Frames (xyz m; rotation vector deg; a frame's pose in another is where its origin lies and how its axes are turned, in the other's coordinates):
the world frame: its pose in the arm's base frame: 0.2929 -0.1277 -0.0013 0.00 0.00 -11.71
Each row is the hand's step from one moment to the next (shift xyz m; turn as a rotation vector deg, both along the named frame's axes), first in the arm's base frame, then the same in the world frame.
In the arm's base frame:
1: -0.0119 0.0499 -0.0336 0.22 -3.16 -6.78
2: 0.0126 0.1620 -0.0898 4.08 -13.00 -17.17
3: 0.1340 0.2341 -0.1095 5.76 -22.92 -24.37
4: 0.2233 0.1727 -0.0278 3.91 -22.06 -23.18
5: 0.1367 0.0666 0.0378 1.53 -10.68 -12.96
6: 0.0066 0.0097 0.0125 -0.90 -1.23 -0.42
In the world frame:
1: -0.0218 0.0464 -0.0336 0.86 -3.05 -6.78
2: -0.0205 0.1612 -0.0898 6.63 -11.90 -17.17
3: 0.0837 0.2564 -0.1095 10.29 -21.27 -24.37
4: 0.1836 0.2144 -0.0278 8.31 -20.81 -23.18
5: 0.1203 0.0930 0.0378 3.67 -10.15 -12.96
6: 0.0045 0.0108 0.0125 -0.63 -1.39 -0.42

